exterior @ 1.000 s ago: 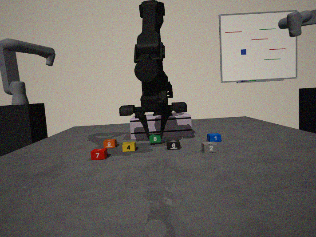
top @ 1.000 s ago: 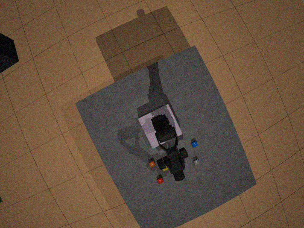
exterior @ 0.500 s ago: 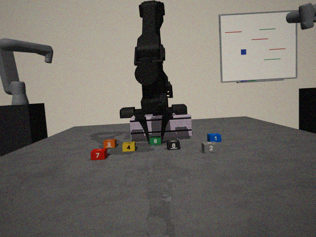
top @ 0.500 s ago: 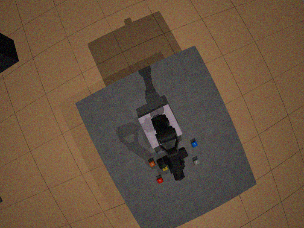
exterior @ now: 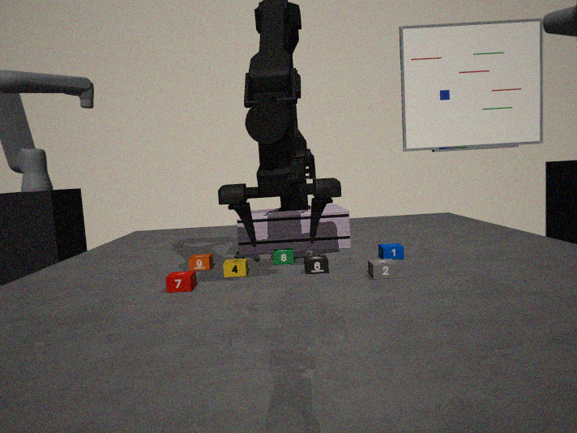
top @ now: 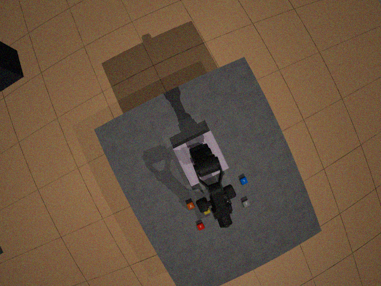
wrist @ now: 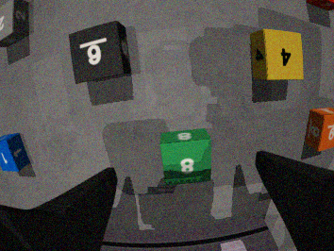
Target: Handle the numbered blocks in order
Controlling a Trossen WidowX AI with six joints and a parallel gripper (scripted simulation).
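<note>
My gripper tip is 2 cm above the green 8 block. Round my gripper tip: yellow 4 block 7 cm to the right, 6 cm ahead, 2 cm below; then orange 9 block 13 cm to the right, 2 cm below, 1 cm ahead; then black 6 block 7 cm ahead, 5 cm to the left, 2 cm below.
</note>
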